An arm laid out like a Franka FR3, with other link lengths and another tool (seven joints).
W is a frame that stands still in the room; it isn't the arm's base.
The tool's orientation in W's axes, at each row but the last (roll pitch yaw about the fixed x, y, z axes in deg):
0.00, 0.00, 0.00
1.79, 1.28, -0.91
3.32, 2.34, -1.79
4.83, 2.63, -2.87
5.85, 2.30, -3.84
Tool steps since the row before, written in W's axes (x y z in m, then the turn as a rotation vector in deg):
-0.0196, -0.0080, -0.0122, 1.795, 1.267, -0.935
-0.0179, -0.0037, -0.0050, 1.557, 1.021, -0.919
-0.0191, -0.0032, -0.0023, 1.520, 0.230, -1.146
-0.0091, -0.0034, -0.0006, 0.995, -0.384, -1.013
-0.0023, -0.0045, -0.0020, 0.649, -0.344, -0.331
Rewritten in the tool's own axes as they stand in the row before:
-0.0196, -0.0080, -0.0122, 1.795, 1.267, -0.935
-0.0177, -0.0042, -0.0053, 1.561, 1.017, -0.917
-0.0189, -0.0040, -0.0028, 1.558, 0.214, -1.098
-0.0089, -0.0039, -0.0007, 1.058, -0.414, -0.934
-0.0019, -0.0048, -0.0016, 0.683, -0.329, -0.272

